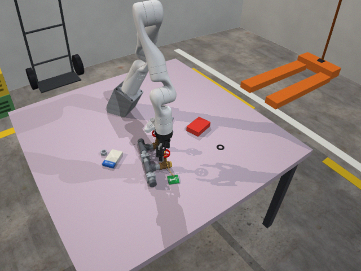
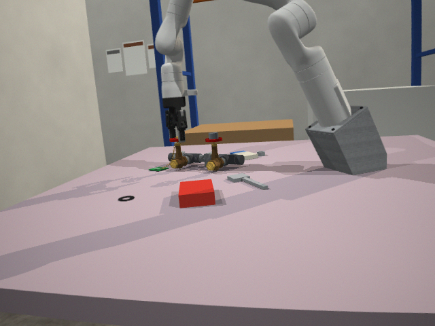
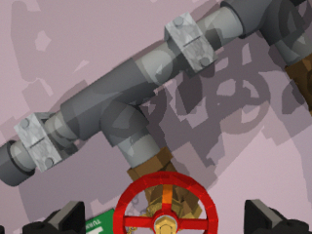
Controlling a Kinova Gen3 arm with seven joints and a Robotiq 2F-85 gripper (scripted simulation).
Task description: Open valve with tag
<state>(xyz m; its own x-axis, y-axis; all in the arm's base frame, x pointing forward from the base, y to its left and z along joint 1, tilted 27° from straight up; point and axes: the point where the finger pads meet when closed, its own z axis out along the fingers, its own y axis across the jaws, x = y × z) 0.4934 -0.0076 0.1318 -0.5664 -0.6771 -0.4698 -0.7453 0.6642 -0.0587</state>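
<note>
The green tag lies 100 mm below my hand, 80 mm ahead of it and 20 mm to the left of it. Round my hand: grey nut (260 mm to the right, 200 mm behind, 100 mm below); then grey hammer-shaped tool (290 mm behind, 120 mm to the left, 100 mm below); then blue box (220 mm to the right, 150 mm behind, 100 mm below).
</note>
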